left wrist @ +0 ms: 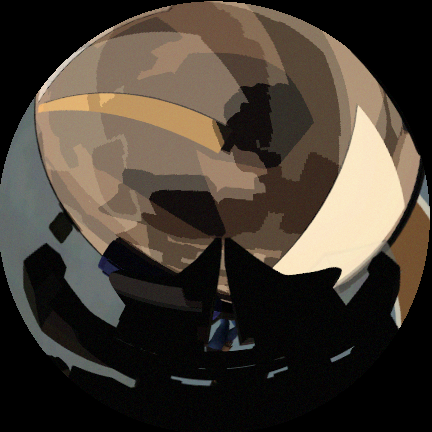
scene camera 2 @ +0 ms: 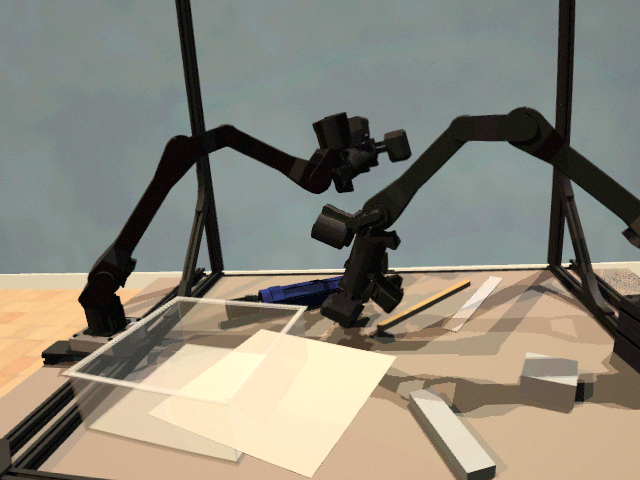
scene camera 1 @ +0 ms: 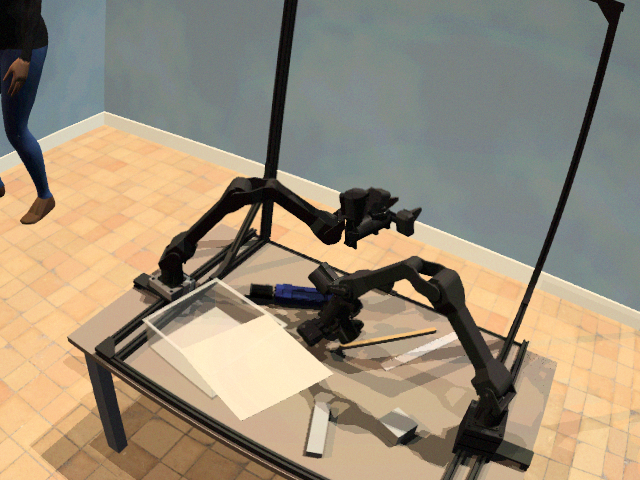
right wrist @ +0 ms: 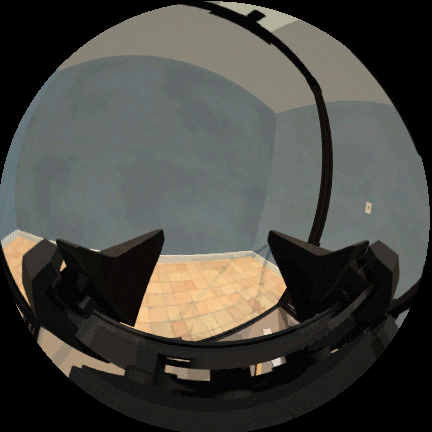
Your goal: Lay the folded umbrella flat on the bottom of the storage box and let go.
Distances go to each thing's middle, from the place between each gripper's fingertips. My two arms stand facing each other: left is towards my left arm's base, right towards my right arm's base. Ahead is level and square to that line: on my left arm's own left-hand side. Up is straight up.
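The clear storage box [scene camera 2: 200, 377] is 500 mm ahead of my right hand, 260 mm to the right of it and 280 mm below it. As for the grey ruler [scene camera 2: 460, 318], my right gripper is 150 mm short of it and 190 mm to the right of it, and also 330 mm above it.
Counted from my left hand, the clear storage box is 23 cm ahead, 19 cm to the right and 4 cm above. The grey ruler is 27 cm to the left of that same left hand and 12 cm behind it.
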